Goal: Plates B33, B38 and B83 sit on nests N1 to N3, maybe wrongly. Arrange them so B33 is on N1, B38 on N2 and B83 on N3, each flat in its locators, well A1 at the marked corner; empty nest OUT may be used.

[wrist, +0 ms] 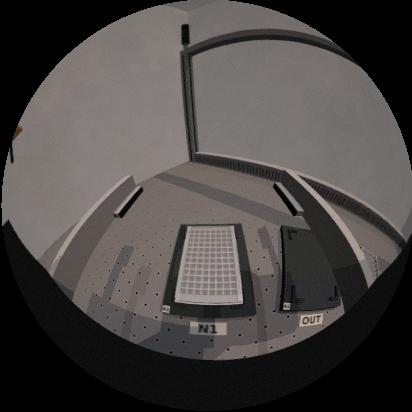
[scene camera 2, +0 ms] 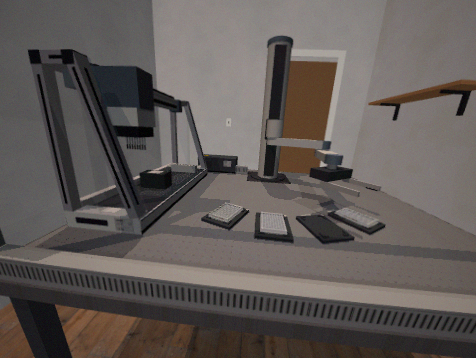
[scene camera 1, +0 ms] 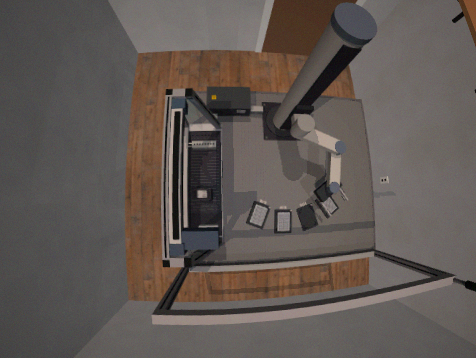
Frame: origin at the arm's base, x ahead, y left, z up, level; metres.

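Seen in the pictures: gripper, fingertip midpoint: (wrist: 204,177) (scene camera 2: 370,191) (scene camera 1: 338,207); arm's base at its link origin: (scene camera 2: 267,178) (scene camera 1: 282,121).
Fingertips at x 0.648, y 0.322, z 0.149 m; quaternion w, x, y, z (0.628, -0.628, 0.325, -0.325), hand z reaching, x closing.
Observation:
Offsets run from my fingertips to a thing's middle. "*": to the spot under its first point.
My gripper (scene camera 1: 337,208) (scene camera 2: 369,190) (wrist: 204,177) is open and empty, raised above the table by nest N1, with its fingers wide apart. A pale gridded plate {dx -0.020, dy -0.015, dz -0.117 m} (scene camera 1: 328,205) (scene camera 2: 357,217) (wrist: 209,265) lies on dark nest N1, between the fingers' lines in the wrist view but below them. Nest OUT {dx +0.063, dy -0.175, dz -0.127 m} (scene camera 1: 307,217) (scene camera 2: 325,228) (wrist: 310,265) beside it is bare, with corner locators showing. Two more pale plates, one {dx +0.082, dy -0.357, dz -0.117 m} (scene camera 1: 283,221) (scene camera 2: 273,223) in the middle and one {dx +0.030, dy -0.530, dz -0.117 m} (scene camera 1: 258,214) (scene camera 2: 226,213) at the left, lie on dark nests. Plate names, well A1 and exact seating cannot be made out.
A gantry machine (scene camera 1: 176,175) (scene camera 2: 102,145) stands at the table's left side, with a black block {* dx -0.083, dy -0.875, dz -0.038 m} (scene camera 2: 156,178) on its deck. The arm's column (scene camera 1: 312,70) (scene camera 2: 278,110) stands at the back. A raised frame (scene camera 1: 300,310) (wrist: 188,105) runs along the front.

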